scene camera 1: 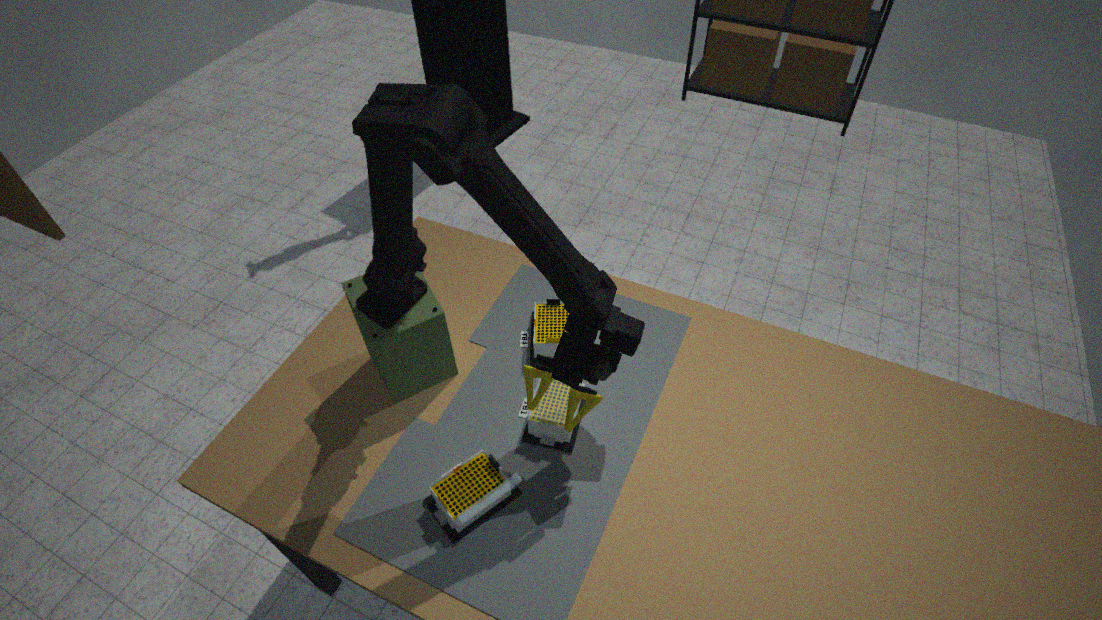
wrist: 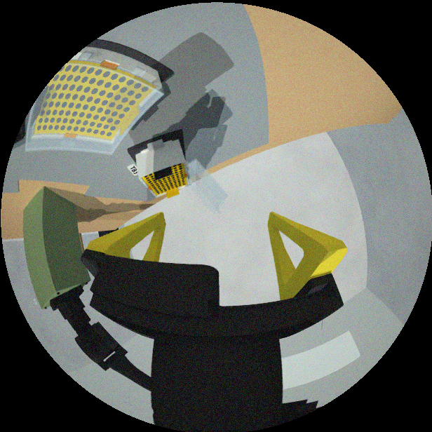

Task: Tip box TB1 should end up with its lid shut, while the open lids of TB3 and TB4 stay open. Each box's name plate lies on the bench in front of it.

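Frame: origin at the arm's base, x ahead, y left, z up, level; metres.
Where they show: gripper, fingertip midpoint: [scene camera 1: 548, 420]; arm's base, origin of the base link: [scene camera 1: 392, 297].
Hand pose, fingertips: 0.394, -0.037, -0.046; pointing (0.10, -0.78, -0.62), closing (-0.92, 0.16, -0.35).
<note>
Things, the pixels of their centre, and the offset from my fingertips, as dx, dy, dz. Level surfaces: height alone.
- Tip box TB1, body centre: [scene camera 1: 550, 403] -0.067, +0.101, -0.137
- TB3, body centre: [scene camera 1: 553, 321] -0.174, +0.269, -0.111
- third box, body centre: [scene camera 1: 468, 482] -0.086, -0.134, -0.111
- grey mat, its level: dz -0.176
- wooden bench, its level: dz -0.179
Tip box TB1 [scene camera 1: 551, 406] [wrist: 90, 100] is the middle box; its clear lid lies over the yellow tip rack, but whether it is fully down I cannot tell. Its name plate [scene camera 1: 524, 408] is on the left. TB3 [scene camera 1: 548, 322] [wrist: 165, 177] stands farther back, with its clear lid [wrist: 207, 185] raised; its name plate [scene camera 1: 524, 339] [wrist: 133, 170] lies beside it. The third box [scene camera 1: 468, 485], at the lower left, shows a yellow rack; its plate is unreadable and its lid hard to make out. My gripper [scene camera 1: 550, 417] [wrist: 216, 217] is open and empty, above TB1.
The boxes stand on a grey mat [scene camera 1: 639, 416] on the wooden bench [scene camera 1: 847, 462]. The arm's green base block [scene camera 1: 416, 350] [wrist: 60, 245] is at the bench's left. My forearm partly hides TB3 in the scene view. A shelf rack [scene camera 1: 770, 104] stands on the floor behind.
</note>
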